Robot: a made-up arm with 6 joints.
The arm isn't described. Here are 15 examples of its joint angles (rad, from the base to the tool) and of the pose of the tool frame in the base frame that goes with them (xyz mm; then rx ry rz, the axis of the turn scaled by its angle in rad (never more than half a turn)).
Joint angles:
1: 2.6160 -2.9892 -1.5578 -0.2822 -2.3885 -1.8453
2: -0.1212 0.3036 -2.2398 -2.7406 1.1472 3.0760
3: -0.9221 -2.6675 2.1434 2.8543 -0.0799 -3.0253
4: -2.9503 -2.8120 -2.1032 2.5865 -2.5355 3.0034
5: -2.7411 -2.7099 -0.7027 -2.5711 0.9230 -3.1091
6: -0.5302 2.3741 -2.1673 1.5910 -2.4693 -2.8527
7: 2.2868 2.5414 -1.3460 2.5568 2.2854 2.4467
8: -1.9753 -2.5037 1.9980 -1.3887 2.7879 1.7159
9: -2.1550 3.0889 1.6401 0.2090 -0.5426 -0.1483
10: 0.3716 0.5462 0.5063 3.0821 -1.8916 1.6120
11: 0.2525 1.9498 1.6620 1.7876 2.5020 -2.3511
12: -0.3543 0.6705 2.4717 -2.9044 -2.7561 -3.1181
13: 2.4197 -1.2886 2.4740 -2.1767 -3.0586 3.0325
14: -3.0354 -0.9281 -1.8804 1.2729 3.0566 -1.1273
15: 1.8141 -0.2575 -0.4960 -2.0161 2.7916 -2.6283
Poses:
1: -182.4 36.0 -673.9 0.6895 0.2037 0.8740
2: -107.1 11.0 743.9 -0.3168 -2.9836 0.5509
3: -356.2 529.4 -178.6 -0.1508 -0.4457 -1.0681
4: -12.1 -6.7 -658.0 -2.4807 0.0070 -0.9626
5: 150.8 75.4 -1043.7 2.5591 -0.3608 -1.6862
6: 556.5 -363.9 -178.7 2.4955 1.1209 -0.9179
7: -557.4 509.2 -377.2 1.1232 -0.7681 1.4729
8: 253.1 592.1 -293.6 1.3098 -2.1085 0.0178
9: 262.3 349.0 -757.2 -2.0162 -1.1248 -1.1128
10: 738.8 322.4 978.1 -2.4177 1.7716 -0.2310
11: 639.3 273.6 -428.1 0.1570 1.1085 2.3558
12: 483.2 -126.8 562.1 -0.1182 -0.3717 -0.5609
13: 406.4 -419.6 496.7 2.0682 0.3198 0.7791
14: 785.8 35.6 426.0 -0.0204 -0.3276 0.8538
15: 98.4 -410.0 1187.3 -2.2648 1.0083 0.1178
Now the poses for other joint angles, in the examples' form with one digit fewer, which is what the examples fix.
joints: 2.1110 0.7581 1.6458 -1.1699 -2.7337 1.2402
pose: -479 642 595 0.506 0.593 -1.823
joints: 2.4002 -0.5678 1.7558 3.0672 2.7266 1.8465
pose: 138 -183 1037 1.570 0.363 0.900
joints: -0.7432 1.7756 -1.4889 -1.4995 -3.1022 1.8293
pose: 710 -594 240 -2.675 1.352 0.404
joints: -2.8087 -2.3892 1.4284 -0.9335 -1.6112 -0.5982
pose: 933 185 -314 2.048 0.632 0.474
